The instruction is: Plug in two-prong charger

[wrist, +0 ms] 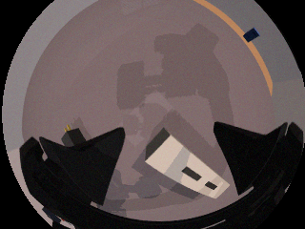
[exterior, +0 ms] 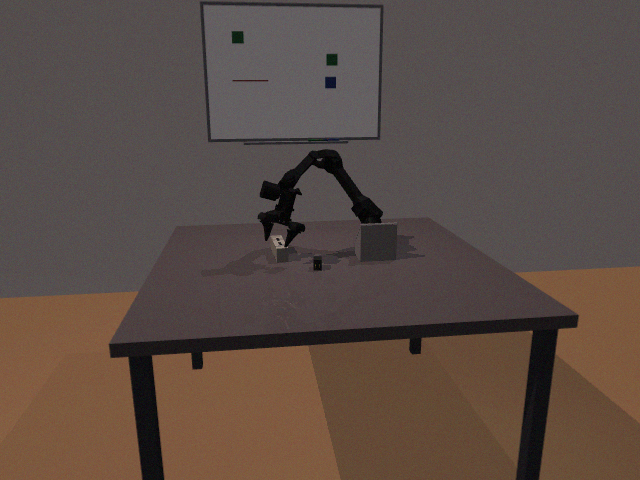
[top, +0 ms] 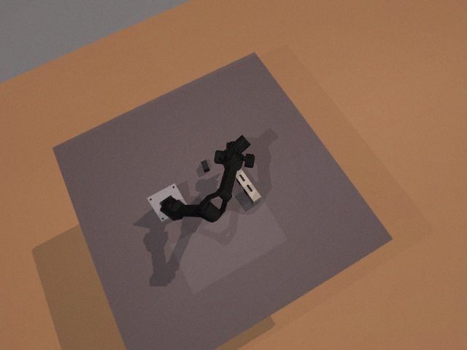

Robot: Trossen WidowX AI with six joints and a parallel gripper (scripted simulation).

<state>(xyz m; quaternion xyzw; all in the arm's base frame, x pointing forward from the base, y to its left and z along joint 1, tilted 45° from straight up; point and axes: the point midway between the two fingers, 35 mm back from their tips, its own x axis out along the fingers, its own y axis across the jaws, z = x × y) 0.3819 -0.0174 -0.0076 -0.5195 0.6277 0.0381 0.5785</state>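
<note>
My gripper tip is now 14 cm past the two-prong charger, 11 cm to the right of it and 6 cm above it.
</note>
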